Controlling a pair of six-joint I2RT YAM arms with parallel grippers.
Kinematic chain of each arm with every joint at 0, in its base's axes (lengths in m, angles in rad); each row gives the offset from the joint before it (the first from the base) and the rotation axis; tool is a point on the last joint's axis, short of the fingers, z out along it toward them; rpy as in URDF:
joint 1: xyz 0 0 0.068 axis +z
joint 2: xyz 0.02 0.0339 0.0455 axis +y
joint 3: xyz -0.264 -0.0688 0 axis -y
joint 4: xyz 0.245 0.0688 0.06 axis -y
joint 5: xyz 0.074 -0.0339 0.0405 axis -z
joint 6: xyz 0.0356 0 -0.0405 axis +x
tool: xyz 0 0 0 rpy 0 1.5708 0
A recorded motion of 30 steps. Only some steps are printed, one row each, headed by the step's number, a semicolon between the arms.
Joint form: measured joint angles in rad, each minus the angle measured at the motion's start. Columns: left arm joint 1, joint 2, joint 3, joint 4, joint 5, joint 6; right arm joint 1, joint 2, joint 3, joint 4, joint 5, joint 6.
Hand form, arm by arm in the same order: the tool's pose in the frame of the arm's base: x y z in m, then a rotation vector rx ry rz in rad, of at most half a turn. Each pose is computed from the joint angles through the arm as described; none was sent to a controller.
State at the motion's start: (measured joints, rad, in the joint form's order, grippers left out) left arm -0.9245 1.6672 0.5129 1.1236 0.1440 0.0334; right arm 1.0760 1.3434 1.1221 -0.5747 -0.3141 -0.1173
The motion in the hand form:
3: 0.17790 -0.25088 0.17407 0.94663 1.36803 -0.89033; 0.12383 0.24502 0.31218 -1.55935 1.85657 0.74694
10: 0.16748 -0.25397 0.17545 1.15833 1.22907 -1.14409; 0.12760 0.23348 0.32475 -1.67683 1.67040 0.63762
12: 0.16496 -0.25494 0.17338 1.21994 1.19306 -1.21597; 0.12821 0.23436 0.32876 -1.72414 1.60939 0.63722
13: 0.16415 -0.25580 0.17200 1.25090 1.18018 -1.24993; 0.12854 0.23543 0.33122 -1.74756 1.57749 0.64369
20: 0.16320 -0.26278 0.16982 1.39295 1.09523 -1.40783; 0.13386 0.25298 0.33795 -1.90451 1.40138 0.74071
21: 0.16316 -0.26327 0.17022 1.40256 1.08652 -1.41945; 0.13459 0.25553 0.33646 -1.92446 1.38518 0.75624
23: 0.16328 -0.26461 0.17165 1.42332 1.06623 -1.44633; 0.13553 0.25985 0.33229 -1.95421 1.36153 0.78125
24: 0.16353 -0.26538 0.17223 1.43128 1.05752 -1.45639; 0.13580 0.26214 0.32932 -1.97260 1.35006 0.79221
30: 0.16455 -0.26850 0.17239 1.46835 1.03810 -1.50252; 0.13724 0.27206 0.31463 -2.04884 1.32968 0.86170
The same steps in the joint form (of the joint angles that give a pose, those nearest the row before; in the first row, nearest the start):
3: 0.0000 0.0000 -0.0019 0.0130 0.1137 0.0000; -0.0099 -0.0607 0.0019 -0.0324 0.0267 -0.0908
10: 0.0000 0.0080 -0.0012 0.0454 0.4273 -0.0206; -0.0431 -0.0942 0.0229 -0.0671 0.0282 -0.2987
12: 0.0000 0.0210 0.0004 0.0572 0.5165 -0.0290; -0.0465 -0.0877 0.0423 -0.0793 0.0034 -0.3559
13: 0.0000 0.0286 0.0038 0.0565 0.5589 -0.0324; -0.0477 -0.0820 0.0553 -0.0858 -0.0137 -0.3826
20: 0.0000 0.0671 0.0427 0.0481 0.7599 -0.0473; -0.0484 0.0057 0.1518 -0.1324 -0.1575 -0.5287
21: 0.0000 0.0687 0.0462 0.0481 0.7748 -0.0492; -0.0481 0.0187 0.1583 -0.1370 -0.1762 -0.5444
23: 0.0000 0.0717 0.0557 0.0477 0.8083 -0.0553; -0.0462 0.0389 0.1614 -0.1373 -0.2041 -0.5665
24: 0.0000 0.0740 0.0607 0.0481 0.8213 -0.0576; -0.0443 0.0500 0.1614 -0.1389 -0.2167 -0.5798
30: 0.0000 0.0866 0.0805 0.0370 0.8759 -0.0671; -0.0378 0.1053 0.1652 -0.1587 -0.2792 -0.6207

